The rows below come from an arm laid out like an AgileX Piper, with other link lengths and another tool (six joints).
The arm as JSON. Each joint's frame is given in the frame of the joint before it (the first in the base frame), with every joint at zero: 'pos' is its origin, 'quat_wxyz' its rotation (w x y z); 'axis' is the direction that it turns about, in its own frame. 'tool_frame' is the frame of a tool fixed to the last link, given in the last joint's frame.
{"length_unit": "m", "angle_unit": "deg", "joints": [
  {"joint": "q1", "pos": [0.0, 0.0, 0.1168], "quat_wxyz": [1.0, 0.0, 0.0, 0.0], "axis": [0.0, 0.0, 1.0]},
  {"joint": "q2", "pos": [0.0, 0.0, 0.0], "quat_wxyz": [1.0, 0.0, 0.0, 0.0], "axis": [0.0, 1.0, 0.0]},
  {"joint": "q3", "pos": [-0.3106, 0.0, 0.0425], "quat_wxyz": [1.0, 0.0, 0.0, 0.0], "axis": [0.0, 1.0, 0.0]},
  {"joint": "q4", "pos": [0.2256, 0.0, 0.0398], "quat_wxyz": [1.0, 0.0, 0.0, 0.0], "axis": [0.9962, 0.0, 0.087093]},
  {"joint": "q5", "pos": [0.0, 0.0, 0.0], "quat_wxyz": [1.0, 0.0, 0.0, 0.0], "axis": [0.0, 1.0, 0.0]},
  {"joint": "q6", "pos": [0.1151, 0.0, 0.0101], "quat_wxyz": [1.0, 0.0, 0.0, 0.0], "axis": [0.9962, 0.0, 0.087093]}
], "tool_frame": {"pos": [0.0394, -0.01, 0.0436], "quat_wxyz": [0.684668, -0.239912, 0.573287, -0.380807]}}
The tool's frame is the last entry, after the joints.
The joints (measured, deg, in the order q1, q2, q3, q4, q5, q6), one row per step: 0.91, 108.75, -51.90, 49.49, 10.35, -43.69; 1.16, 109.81, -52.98, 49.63, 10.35, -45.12; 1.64, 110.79, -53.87, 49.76, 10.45, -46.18; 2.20, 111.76, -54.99, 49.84, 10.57, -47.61; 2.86, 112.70, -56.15, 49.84, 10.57, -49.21; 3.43, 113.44, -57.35, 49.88, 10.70, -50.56; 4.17, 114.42, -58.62, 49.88, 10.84, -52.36; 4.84, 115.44, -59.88, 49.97, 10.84, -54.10; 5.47, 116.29, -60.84, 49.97, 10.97, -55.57; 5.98, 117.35, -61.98, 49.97, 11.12, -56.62; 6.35, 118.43, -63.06, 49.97, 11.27, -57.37; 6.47, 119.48, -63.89, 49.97, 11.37, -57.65; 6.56, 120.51, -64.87, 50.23, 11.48, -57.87; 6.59, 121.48, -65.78, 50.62, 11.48, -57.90; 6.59, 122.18, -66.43, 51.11, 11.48, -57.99; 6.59, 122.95, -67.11, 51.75, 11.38, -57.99; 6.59, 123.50, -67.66, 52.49, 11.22, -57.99; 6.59, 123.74, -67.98, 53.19, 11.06, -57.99
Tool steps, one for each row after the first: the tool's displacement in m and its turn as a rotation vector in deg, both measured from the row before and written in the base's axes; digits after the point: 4 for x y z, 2 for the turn. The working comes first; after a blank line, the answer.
Tool pose at each row, in the base's axes (x y z in m, rotation vector in deg; the steps are taken from these numbers as rounded here): 0.4126, 0.0146, 0.1147, -58.15, 130.31, -18.75; 0.4180, 0.0175, 0.1124, -59.88, 129.36, -19.04; 0.4221, 0.0220, 0.1096, -61.53, 128.59, -18.95; 0.4272, 0.0275, 0.1079, -63.64, 127.28, -19.05; 0.4325, 0.0338, 0.1066, -66.03, 125.64, -19.35; 0.4378, 0.0397, 0.1068, -67.92, 124.03, -19.56; 0.4430, 0.0473, 0.1056, -70.57, 122.09, -19.75; 0.4483, 0.0542, 0.1040, -72.90, 120.26, -20.07; 0.4518, 0.0608, 0.1020, -75.09, 118.68, -20.14; 0.4560, 0.0664, 0.0991, -76.72, 117.50, -20.09; 0.4601, 0.0707, 0.0956, -77.92, 116.70, -19.97; 0.4633, 0.0725, 0.0910, -78.48, 116.59, -19.78; 0.4672, 0.0740, 0.0872, -78.59, 116.57, -19.55; 0.4711, 0.0745, 0.0837, -78.25, 116.80, -19.37; 0.4739, 0.0748, 0.0812, -77.83, 117.06, -19.19; 0.4771, 0.0747, 0.0782, -77.12, 117.48, -19.02; 0.4798, 0.0743, 0.0766, -76.22, 117.88, -18.94; 0.4816, 0.0739, 0.0764, -75.33, 118.19, -18.91

0.0054, 0.0029, -0.0023, -0.65, -0.22, 1.35; 0.0041, 0.0045, -0.0028, -0.40, 0.00, 1.32; 0.0051, 0.0055, -0.0017, -0.61, -0.30, 1.76; 0.0053, 0.0063, -0.0013, -0.81, -0.48, 2.01; 0.0053, 0.0059, 0.0002, -0.57, -0.60, 1.73; 0.0052, 0.0076, -0.0012, -0.83, -0.51, 2.32; 0.0053, 0.0069, -0.0016, -0.83, -0.55, 2.05; 0.0035, 0.0066, -0.0020, -0.68, -0.31, 1.93; 0.0042, 0.0056, -0.0029, -0.45, -0.18, 1.46; 0.0041, 0.0043, -0.0035, -0.30, -0.05, 1.06; 0.0032, 0.0018, -0.0046, -0.12, 0.22, 0.40; 0.0039, 0.0015, -0.0038, 0.10, 0.11, 0.13; 0.0039, 0.0005, -0.0035, 0.22, 0.08, -0.25; 0.0028, 0.0003, -0.0025, 0.25, 0.07, -0.30; 0.0032, -0.0001, -0.0030, 0.35, 0.06, -0.54; 0.0027, -0.0004, -0.0016, 0.38, -0.06, -0.66; 0.0018, -0.0004, -0.0002, 0.36, -0.13, -0.63
